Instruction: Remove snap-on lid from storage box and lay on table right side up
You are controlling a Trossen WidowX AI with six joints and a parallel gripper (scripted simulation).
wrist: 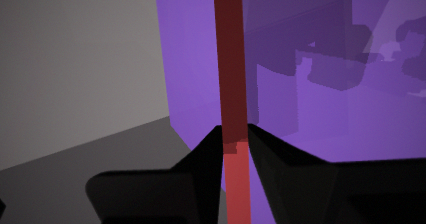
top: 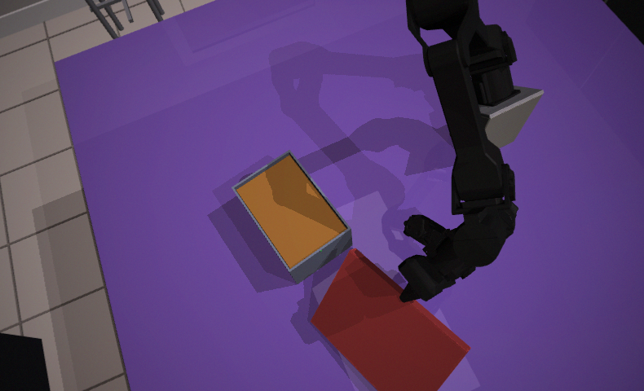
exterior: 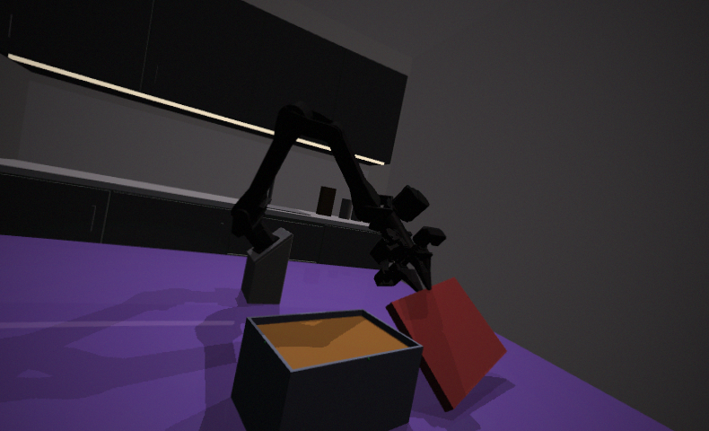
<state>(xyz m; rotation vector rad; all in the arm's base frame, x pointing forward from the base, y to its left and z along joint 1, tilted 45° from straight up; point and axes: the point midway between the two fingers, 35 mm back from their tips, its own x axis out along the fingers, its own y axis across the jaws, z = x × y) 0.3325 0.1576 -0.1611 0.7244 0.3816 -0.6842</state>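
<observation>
The red lid is 6 cm ahead of my gripper tip, 5 cm below it and 2 cm to the left of it. Also, from my gripper tip: dark grey storage box: 25 cm to the right, 8 cm below, 8 cm ahead.
</observation>
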